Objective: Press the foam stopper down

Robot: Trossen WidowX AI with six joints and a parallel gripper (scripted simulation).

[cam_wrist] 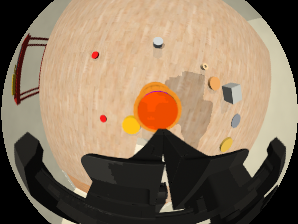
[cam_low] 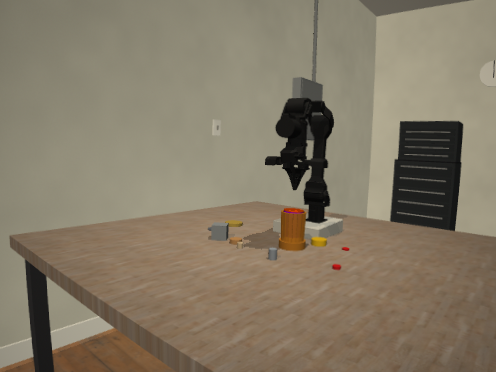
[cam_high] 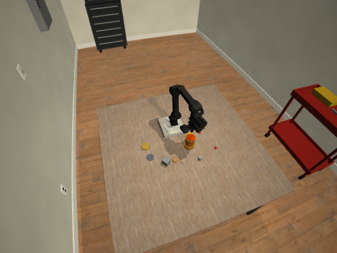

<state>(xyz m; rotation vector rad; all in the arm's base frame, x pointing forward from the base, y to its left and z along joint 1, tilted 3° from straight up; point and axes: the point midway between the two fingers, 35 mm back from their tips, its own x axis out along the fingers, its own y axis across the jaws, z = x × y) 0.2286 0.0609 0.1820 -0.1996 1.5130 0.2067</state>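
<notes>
Right now the orange foam stopper is 110 mm below my hand. Also, from my hand: small tan disc 100 mm ahead, 150 mm to the right, 210 mm below; then yellow disc 90 mm behind, 40 mm to the left, 210 mm below; then small grey cylinder 140 mm ahead, 40 mm to the left, 200 mm below.
</notes>
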